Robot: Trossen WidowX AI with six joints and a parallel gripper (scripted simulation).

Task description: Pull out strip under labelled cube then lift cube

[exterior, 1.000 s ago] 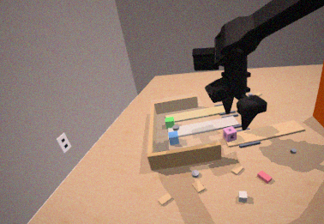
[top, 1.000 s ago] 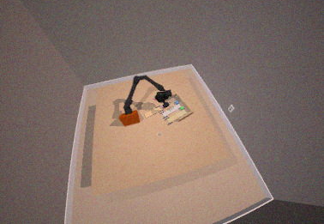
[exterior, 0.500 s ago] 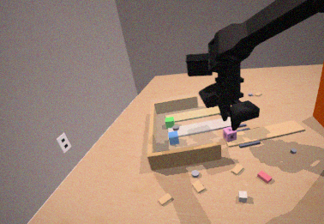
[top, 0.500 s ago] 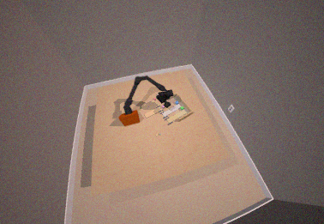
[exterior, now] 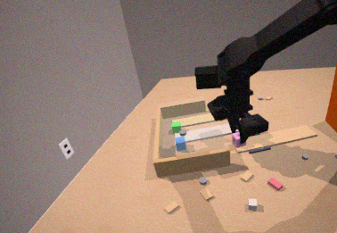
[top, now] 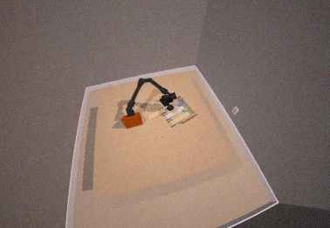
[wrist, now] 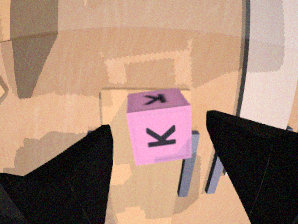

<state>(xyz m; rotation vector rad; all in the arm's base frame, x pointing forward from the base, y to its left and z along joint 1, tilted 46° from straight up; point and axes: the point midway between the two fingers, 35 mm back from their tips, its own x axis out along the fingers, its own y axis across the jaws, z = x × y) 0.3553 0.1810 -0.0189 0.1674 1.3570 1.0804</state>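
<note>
The labelled purple cube is 1 cm below my gripper tip. Also, from my gripper tip: pink block: 14 cm to the left, 9 cm behind, 2 cm below; then tan strip: 11 cm behind, 4 cm to the right, 3 cm below.
</note>
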